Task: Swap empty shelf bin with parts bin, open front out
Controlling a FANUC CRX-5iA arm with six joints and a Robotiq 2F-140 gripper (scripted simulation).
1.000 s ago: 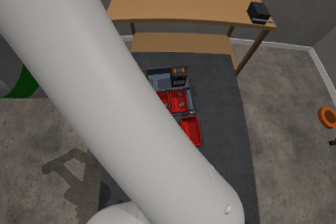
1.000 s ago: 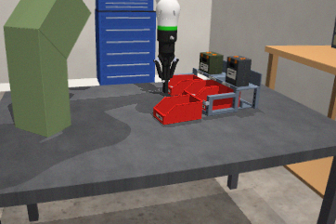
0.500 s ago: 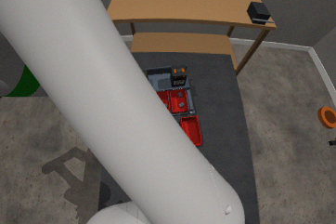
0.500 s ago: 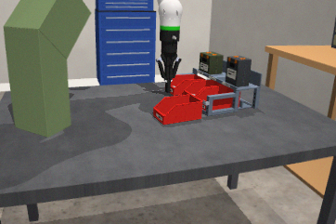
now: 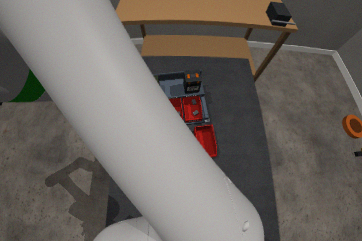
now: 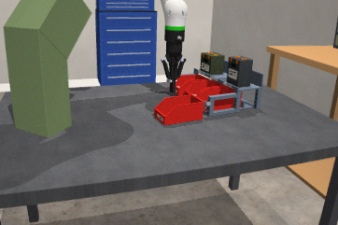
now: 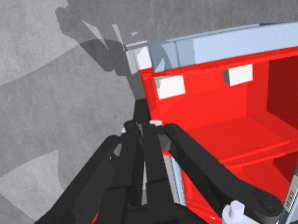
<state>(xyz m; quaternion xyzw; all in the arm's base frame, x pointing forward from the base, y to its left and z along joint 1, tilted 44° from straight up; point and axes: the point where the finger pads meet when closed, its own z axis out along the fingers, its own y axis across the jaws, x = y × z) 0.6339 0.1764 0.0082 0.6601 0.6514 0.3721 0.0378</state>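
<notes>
Right now my hand is 12 cm short of the part, 4 cm to the right of it and 3 cm above it. The rest, counted from my hand: grey shelf 16 cm ahead, 9 cm to the right, 2 cm above; dark box 24 cm ahead, 20 cm to the right, 11 cm above.
</notes>
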